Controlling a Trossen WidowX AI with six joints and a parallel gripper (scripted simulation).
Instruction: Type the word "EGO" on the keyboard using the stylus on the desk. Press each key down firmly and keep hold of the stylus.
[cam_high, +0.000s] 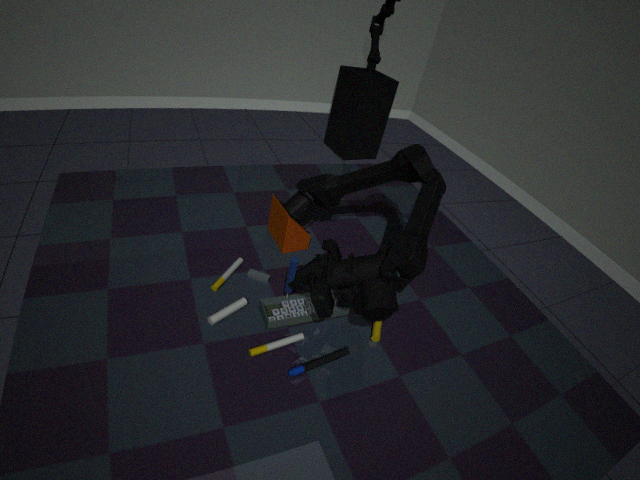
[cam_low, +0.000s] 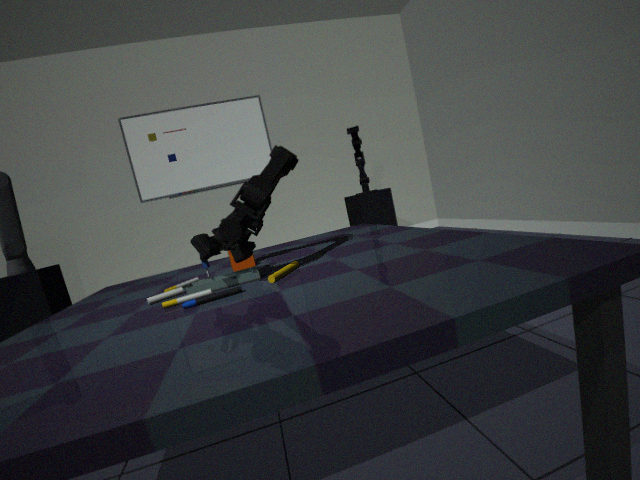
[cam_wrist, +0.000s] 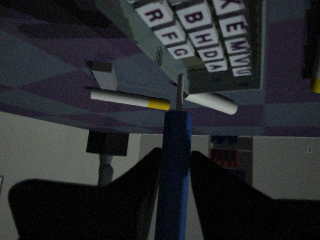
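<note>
Right now the E key is 7 cm below my gripper tip, 4 cm ahead of it and 1 cm to the left of it. The rest, counted from my gripper tip: yellow marker (20 cm to the left, 10 cm ahead, 8 cm below); stylus (1 cm below); grey eraser (11 cm behind, 8 cm below, 2 cm to the right).
</note>
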